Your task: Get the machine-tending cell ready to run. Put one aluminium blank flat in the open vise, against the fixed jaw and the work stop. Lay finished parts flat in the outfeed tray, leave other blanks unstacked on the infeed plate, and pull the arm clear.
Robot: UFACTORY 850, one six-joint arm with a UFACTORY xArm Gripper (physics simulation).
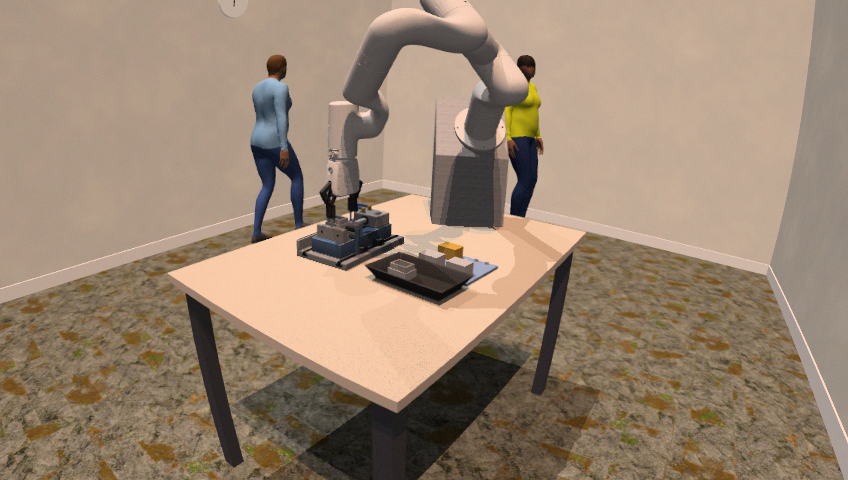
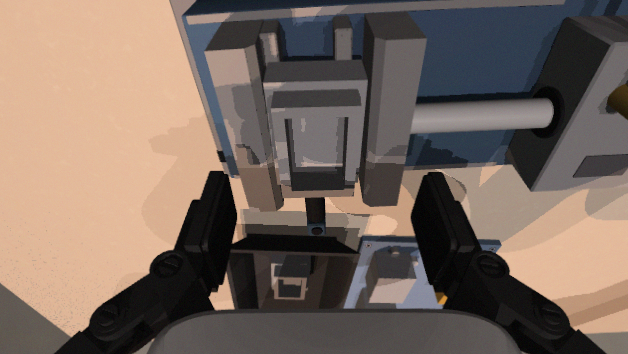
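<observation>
The vise (image 1: 335,245) (image 2: 465,60) stands at the table's far left. A grey stepped part with a rectangular pocket (image 1: 337,220) (image 2: 315,112) lies between its left jaw (image 2: 230,90) and its rod-side jaw (image 2: 395,90), close to both; contact is unclear. My gripper (image 1: 342,216) (image 2: 325,193) is open and empty, fingers wide apart, low over the vise around the part. A similar pocketed part (image 1: 402,271) (image 2: 290,297) lies in the black tray (image 1: 437,294) (image 2: 240,280). Two plain grey blanks (image 1: 432,256) (image 1: 459,265) are at the blue plate (image 1: 486,268) (image 2: 356,272).
A yellow block (image 1: 450,249) (image 2: 441,297) stands by the blanks. A dark post with a small blue end (image 2: 316,229) shows at the vise's near side. The rod (image 2: 480,115) runs to a grey cylinder block (image 2: 575,120). Two people stand behind the table (image 1: 285,297).
</observation>
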